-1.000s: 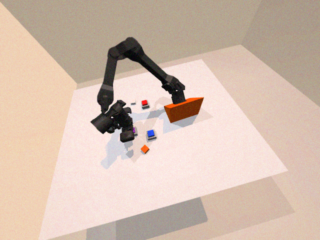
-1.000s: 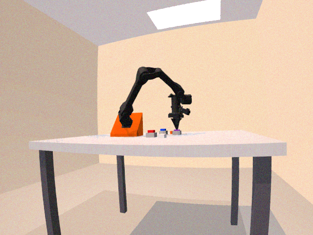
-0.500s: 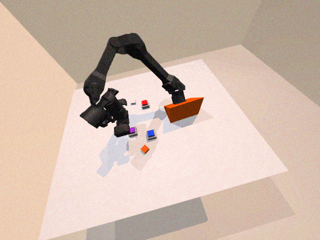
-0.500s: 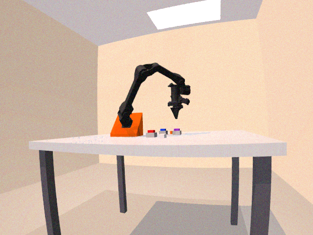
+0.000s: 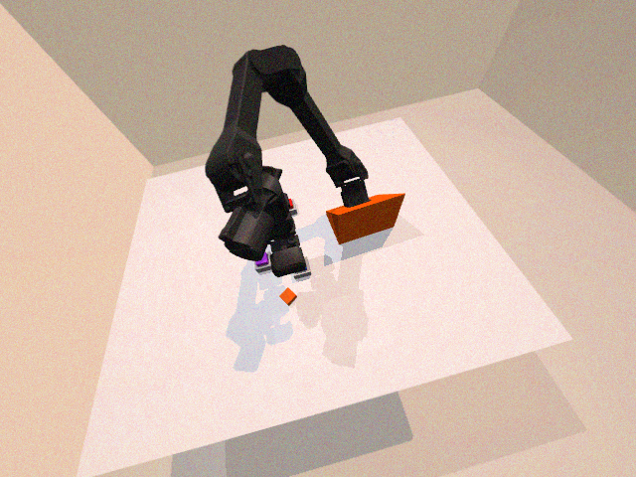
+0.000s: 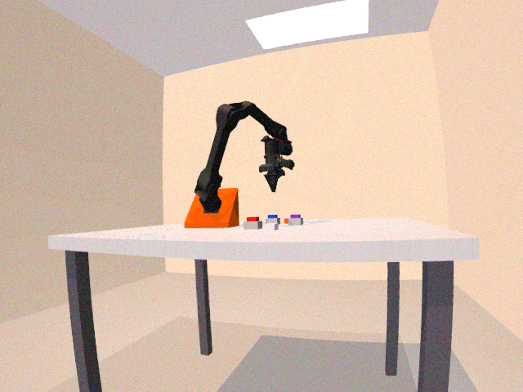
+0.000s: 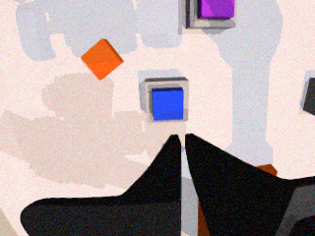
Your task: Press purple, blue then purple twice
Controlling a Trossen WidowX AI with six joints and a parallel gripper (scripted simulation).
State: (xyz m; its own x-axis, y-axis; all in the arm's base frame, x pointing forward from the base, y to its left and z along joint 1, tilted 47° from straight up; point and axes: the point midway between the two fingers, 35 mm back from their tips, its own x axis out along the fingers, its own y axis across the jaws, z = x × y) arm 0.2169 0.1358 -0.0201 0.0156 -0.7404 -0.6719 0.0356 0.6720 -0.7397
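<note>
Right now my gripper tip is 100 mm above the blue button and 10 mm past it. Also, from my gripper tip: purple button: 100 mm below, 90 mm ahead, 50 mm to the right; then red button: 220 mm to the right, 100 mm below, 20 mm behind; then small orange block: 120 mm below, 70 mm to the left, 50 mm ahead.
</note>
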